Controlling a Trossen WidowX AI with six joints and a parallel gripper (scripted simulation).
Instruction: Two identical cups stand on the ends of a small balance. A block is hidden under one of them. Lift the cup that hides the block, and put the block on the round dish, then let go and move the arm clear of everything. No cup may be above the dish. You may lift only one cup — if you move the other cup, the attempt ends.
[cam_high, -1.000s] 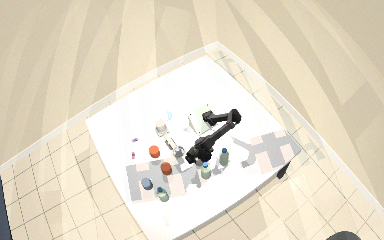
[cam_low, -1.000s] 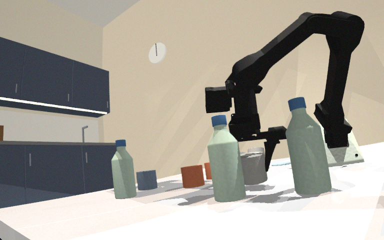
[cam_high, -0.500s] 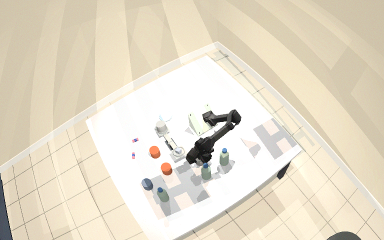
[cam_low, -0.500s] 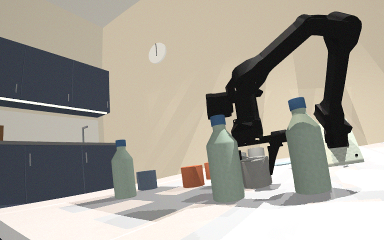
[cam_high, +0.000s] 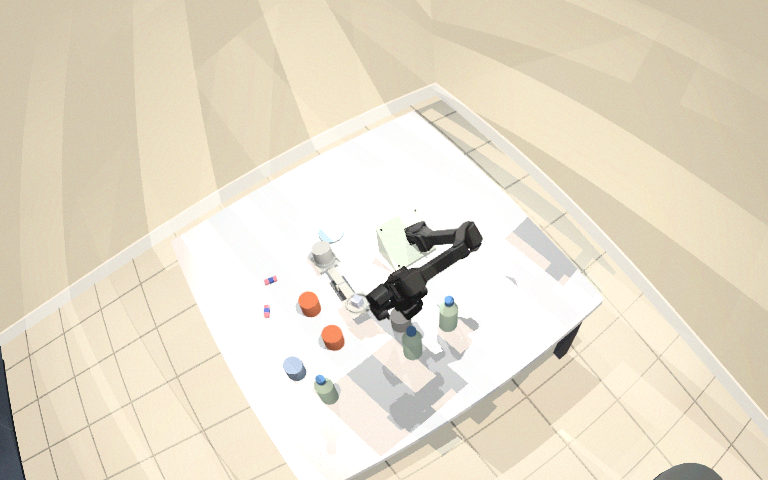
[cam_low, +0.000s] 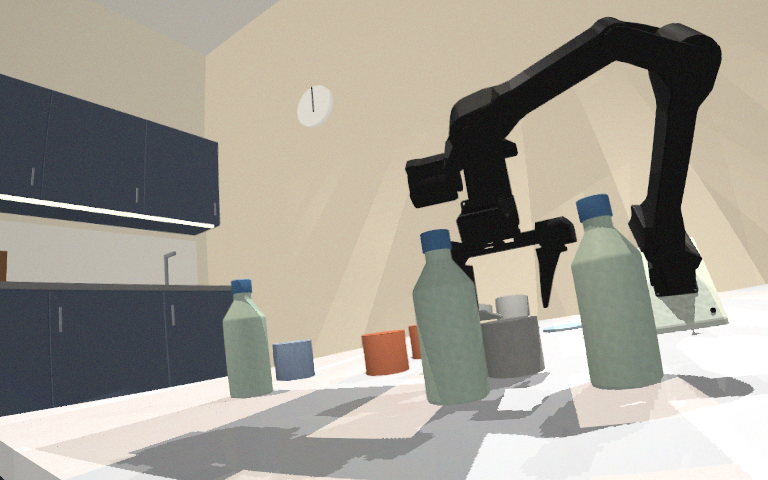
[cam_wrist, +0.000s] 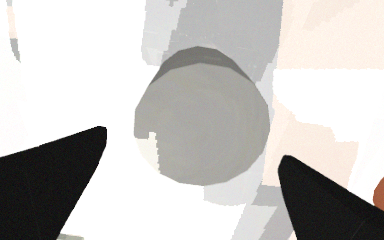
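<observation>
Now: the grey block 110 mm to the right of my gripper tip, 100 mm ahead of it and 10 mm above it. Also, from my gripper tip: blue cup (420 mm ahead, 40 mm below); then balance (230 mm to the right, 100 mm ahead, 30 mm below); then grey cup (380 mm to the right, 100 mm ahead, 10 mm below).
</observation>
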